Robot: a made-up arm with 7 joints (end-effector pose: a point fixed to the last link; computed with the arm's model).
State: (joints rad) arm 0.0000 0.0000 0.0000 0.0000 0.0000 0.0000 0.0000
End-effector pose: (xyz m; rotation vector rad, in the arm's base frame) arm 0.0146 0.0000 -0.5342 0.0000 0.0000 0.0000
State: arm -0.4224 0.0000 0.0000 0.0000 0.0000 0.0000 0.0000
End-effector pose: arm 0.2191 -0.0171 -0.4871 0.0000 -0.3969 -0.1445
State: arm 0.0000 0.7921 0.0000 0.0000 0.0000 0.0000 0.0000
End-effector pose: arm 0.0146 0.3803 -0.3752 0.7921 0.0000 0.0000
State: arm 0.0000 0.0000 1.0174 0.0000 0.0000 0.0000 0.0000
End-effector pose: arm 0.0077 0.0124 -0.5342 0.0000 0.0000 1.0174
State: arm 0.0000 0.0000 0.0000 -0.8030 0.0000 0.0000 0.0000
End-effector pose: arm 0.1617 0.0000 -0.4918 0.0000 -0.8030 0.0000
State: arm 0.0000 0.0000 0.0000 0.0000 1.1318 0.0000 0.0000
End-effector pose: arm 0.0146 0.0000 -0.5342 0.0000 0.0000 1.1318
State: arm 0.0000 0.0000 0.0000 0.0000 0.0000 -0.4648 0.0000
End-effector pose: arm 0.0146 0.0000 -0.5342 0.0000 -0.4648 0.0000
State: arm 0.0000 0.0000 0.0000 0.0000 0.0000 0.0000 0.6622
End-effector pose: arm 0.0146 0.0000 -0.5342 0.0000 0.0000 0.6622
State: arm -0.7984 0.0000 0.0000 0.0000 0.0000 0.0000 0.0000
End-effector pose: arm 0.3697 -0.0555 -0.3819 0.0000 -0.7502 -0.2731
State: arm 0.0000 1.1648 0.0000 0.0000 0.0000 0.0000 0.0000
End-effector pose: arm 0.0146 0.4908 -0.2110 1.1648 0.0000 0.0000
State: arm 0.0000 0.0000 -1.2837 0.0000 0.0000 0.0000 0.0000
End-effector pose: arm 0.0041 -0.0140 -0.5342 0.0000 0.0000 -1.2837
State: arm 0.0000 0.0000 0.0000 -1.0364 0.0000 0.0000 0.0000
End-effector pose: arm 0.1936 0.0000 -0.4591 0.0000 -1.0364 0.0000
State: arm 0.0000 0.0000 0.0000 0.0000 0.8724 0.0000 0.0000
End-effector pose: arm 0.0146 0.0000 -0.5342 0.0000 0.0000 0.8724
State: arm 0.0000 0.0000 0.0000 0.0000 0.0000 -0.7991 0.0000
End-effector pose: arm 0.0146 0.0000 -0.5342 0.0000 -0.7991 0.0000
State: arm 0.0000 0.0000 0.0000 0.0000 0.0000 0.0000 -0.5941
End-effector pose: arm 0.0146 0.0000 -0.5342 0.0000 0.0000 -0.5941
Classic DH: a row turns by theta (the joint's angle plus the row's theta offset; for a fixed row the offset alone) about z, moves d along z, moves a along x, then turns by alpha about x. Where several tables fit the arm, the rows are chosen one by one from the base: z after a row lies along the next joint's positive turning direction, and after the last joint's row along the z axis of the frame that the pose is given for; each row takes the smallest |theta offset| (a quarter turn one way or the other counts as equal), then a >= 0, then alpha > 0; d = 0 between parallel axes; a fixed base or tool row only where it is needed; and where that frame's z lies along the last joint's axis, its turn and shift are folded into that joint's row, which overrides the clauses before.
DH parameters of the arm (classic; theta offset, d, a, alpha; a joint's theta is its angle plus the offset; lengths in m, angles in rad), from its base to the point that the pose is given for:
base (fixed): 0 0 0 -1.2217
joint 1: 1.5708 0 0 1.5708
joint 2: 1.2217 0 0 -1.5708
joint 3: -1.5708 -0.3397 0.0382 -1.5708
joint 4: 0 0 -0.0236 1.5708
joint 5: 0 -0.1945 0 -1.5708
joint 6: 0 0 0 1.5708
joint 7: 0 0 0 0

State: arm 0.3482 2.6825 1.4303 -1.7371 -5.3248 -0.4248 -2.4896
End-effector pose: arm 0.1659 -0.0491 0.3663 -1.6362 0.3632 0.2238
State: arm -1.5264 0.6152 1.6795 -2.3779 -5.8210 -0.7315 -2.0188
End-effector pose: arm 0.1573 0.2337 0.0557 -1.7186 0.0501 -2.3650
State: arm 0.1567 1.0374 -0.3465 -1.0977 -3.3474 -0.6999 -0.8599
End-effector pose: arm 0.1254 0.3607 -0.3103 0.4811 -1.0094 1.3884
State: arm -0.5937 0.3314 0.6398 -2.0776 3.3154 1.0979 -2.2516
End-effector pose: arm 0.2961 0.1611 -0.0730 0.6076 2.3877 0.4159
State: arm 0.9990 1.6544 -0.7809 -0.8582 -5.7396 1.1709 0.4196
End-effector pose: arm -0.1387 0.4897 -0.0695 1.4411 1.4413 -0.0562
